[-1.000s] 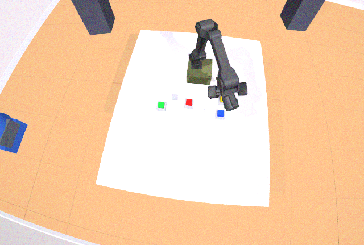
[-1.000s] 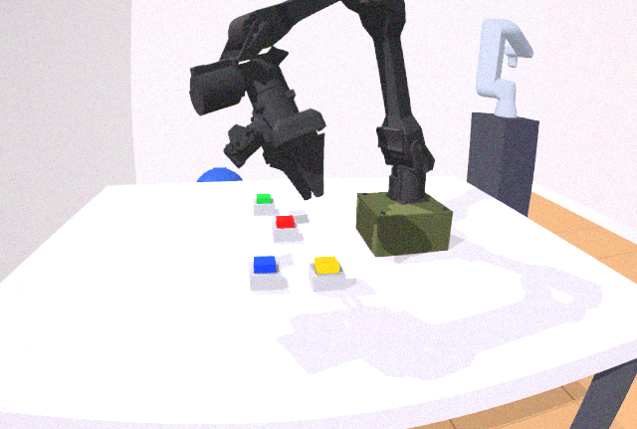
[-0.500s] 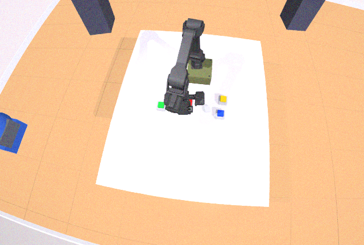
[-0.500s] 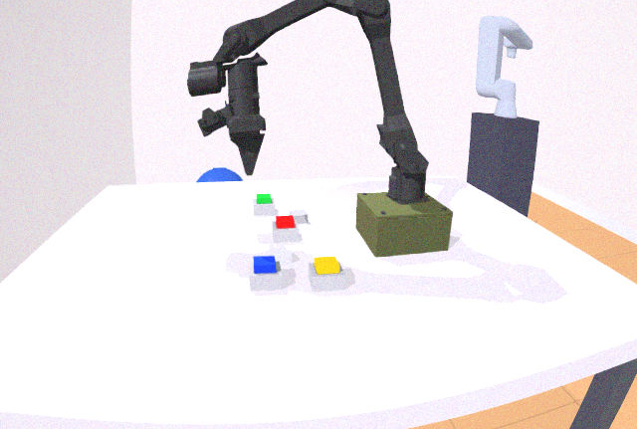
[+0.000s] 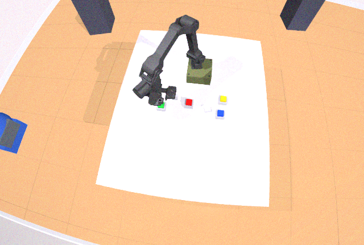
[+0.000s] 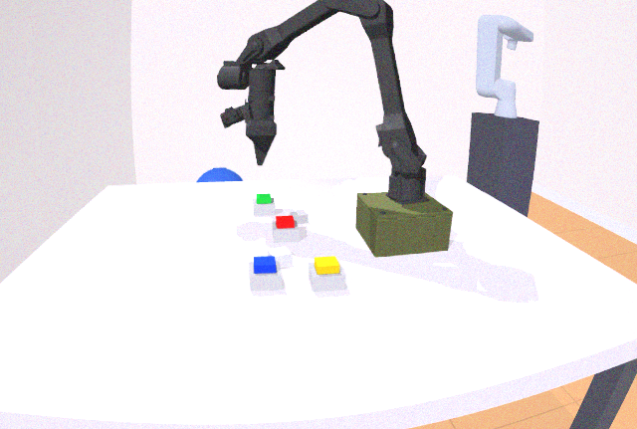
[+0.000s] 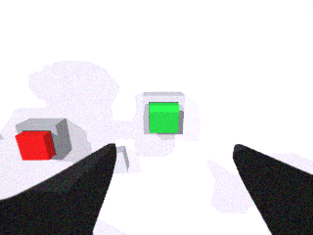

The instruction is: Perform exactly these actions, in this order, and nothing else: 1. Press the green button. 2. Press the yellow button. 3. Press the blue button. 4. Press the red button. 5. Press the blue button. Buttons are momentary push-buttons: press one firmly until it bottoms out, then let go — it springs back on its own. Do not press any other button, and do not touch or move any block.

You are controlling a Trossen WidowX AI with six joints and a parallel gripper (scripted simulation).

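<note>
Right now the green button is 8 cm below my gripper tip and 1 cm behind it. Also, from my gripper tip: blue button 33 cm to the left, 8 cm below, 6 cm ahead; then red button 16 cm to the left, 8 cm below, 2 cm behind; then small white block 26 cm to the left, 11 cm below, 2 cm ahead.
</note>
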